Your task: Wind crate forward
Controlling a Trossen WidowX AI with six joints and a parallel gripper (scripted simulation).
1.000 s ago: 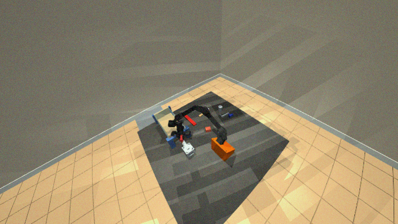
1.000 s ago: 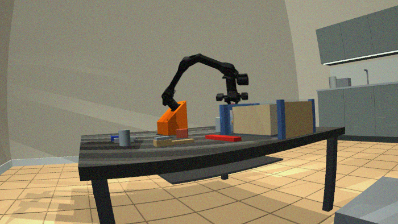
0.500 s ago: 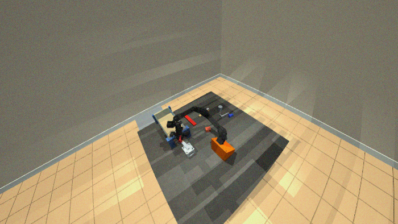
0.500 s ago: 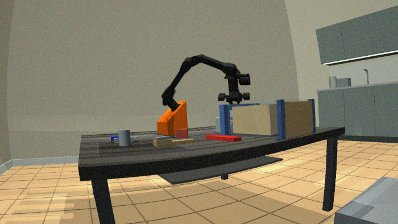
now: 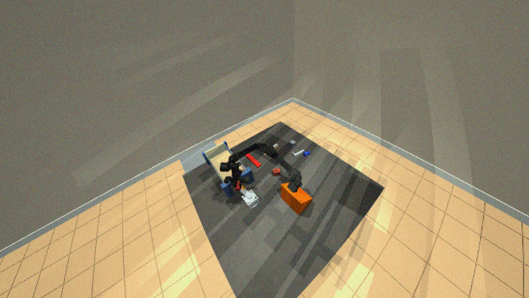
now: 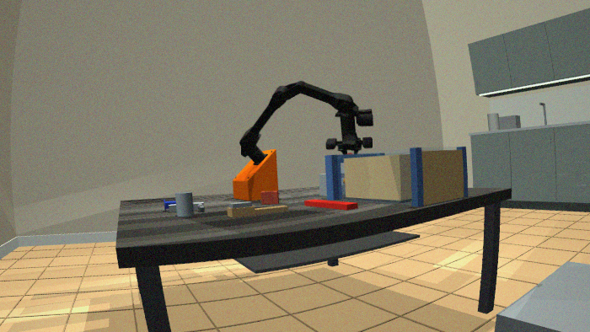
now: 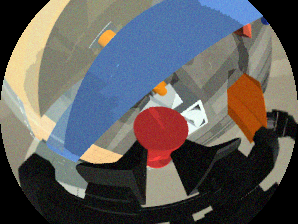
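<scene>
Right now the grey winch is 10 cm below my gripper tip, 10 cm behind it and 4 cm to the right of it. The rest, counted from my gripper tip: wooden-handled tool 51 cm to the right, 26 cm ahead, 11 cm below; clear-panelled cubby 32 cm ahead, 2 cm to the right, 1 cm below; flat red bar 28 cm to the right, 28 cm ahead, 12 cm below.
</scene>
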